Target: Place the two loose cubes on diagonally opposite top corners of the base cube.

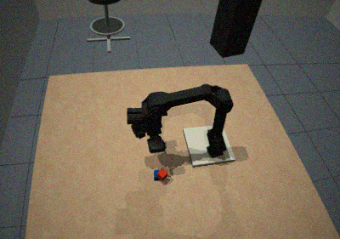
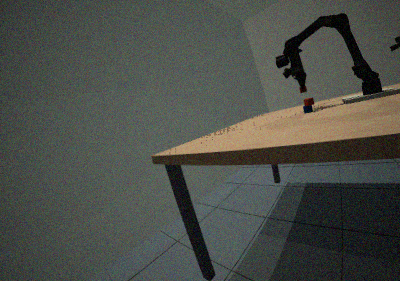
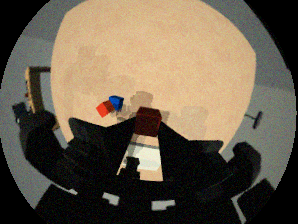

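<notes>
Right now the blue base cube is 110 mm to the left of my gripper tip, 100 mm below it and 10 mm ahead of it.
</notes>
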